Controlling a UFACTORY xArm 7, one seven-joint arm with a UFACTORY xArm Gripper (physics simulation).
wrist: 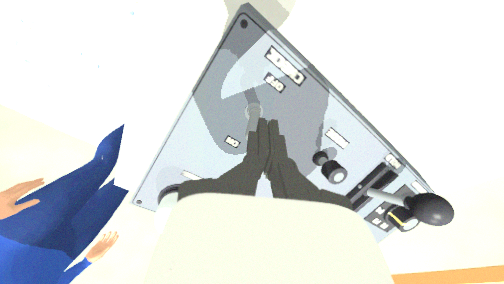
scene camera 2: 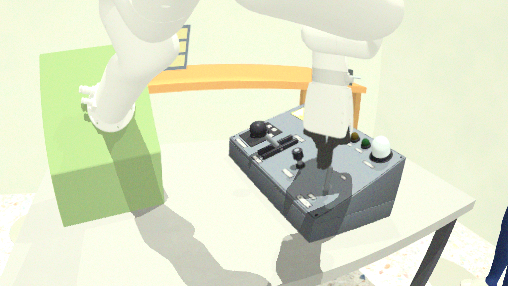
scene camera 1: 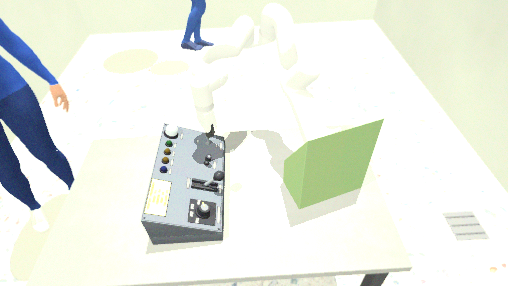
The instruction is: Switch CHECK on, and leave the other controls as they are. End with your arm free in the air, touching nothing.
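Where they show: gripper, fingertip midpoint: point(wrist: 264, 130) point(scene camera 2: 323, 167) point(scene camera 1: 210, 136); arm's base, link origin: point(scene camera 2: 110, 105) point(scene camera 1: 319, 145).
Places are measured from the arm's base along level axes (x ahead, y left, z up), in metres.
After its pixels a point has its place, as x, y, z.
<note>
The grey console point(scene camera 1: 182, 167) {0.524, -0.098, -0.115} point(scene camera 2: 367, 187) {0.469, -0.330, -0.129} point(wrist: 300, 125) {0.406, -0.190, -0.158} stands on the table. The thin metal CHECK lever point(scene camera 2: 327, 182) {0.410, -0.256, -0.135} point(wrist: 253, 120) {0.409, -0.255, -0.123} rises from its round collar, between the OFF label point(wrist: 274, 82) {0.380, -0.249, -0.165} and the ON label point(wrist: 232, 141) {0.458, -0.258, -0.133}. In the wrist view it slants down toward the ON side, its tip close beside my fingers; its exact position is hard to tell. My gripper point(scene camera 1: 209, 135) {0.400, -0.246, -0.103} point(scene camera 2: 324, 166) {0.400, -0.246, -0.103} point(wrist: 264, 130) {0.400, -0.246, -0.103} is shut and empty, fingertips low over the panel beside the lever's upper end. I cannot tell whether they touch it.
Near the gripper are the MODE toggle point(scene camera 2: 298, 155) {0.412, -0.143, -0.117} point(wrist: 333, 170) {0.411, -0.143, -0.111}, the ball-topped HOLD lever point(scene camera 1: 218, 176) {0.385, 0.008, -0.080} point(scene camera 2: 258, 128) {0.375, -0.023, -0.087} point(wrist: 431, 209) {0.379, -0.024, -0.086}, a rotary knob point(scene camera 1: 203, 209) {0.453, 0.116, -0.119} point(wrist: 403, 219) {0.448, 0.084, -0.123} and a white dome point(scene camera 1: 171, 131) {0.557, -0.256, -0.054} point(scene camera 2: 381, 148) {0.539, -0.297, -0.061}. A green block point(scene camera 1: 335, 167) {-0.039, 0.082, -0.043} point(scene camera 2: 107, 185) {-0.029, -0.074, -0.159} stands apart. People stand beyond the table.
</note>
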